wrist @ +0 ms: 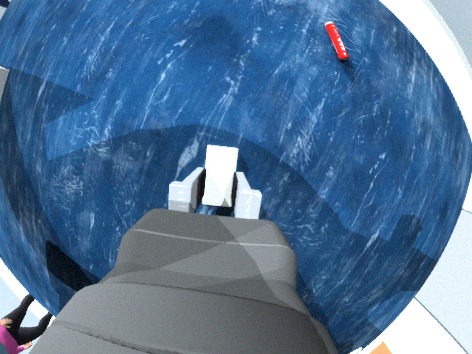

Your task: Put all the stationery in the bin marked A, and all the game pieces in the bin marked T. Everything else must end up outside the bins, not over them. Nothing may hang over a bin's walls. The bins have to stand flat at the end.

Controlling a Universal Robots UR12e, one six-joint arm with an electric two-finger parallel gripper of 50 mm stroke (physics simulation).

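Frame: origin at the arm's base, x left, y back, z up, level; centimetres.
Where they show: gripper, fingertip midpoint: (218, 181).
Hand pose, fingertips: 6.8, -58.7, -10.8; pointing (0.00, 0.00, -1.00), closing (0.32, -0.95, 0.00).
Observation:
Things, the pixels of their top centre, and the offset from my fingertips, as dx, dy, dz.
- plain white rectangular block, top centre: (218, 176) +0.5, +0.2, +0.3
- small red cylinder, top centre: (338, 37) +18.3, -4.3, +0.6
A plain white rectangular block (221, 172) is held between the two fingertips of my gripper (218, 181), which is shut on its sides near the middle of the wrist view. The block's far end sticks out beyond the fingertips. A small red cylinder (337, 42) with a white end and white markings lies on the blue surface at the upper right, well apart from the gripper. The bins marked A and T cannot be made out in this view.
The blue, white-streaked table top (280, 95) has a pale curved border. Dark shadows fall across it. Part of a figure in pink and black (11, 340) shows at the lower left. An orange patch (383, 349) shows at the bottom right.

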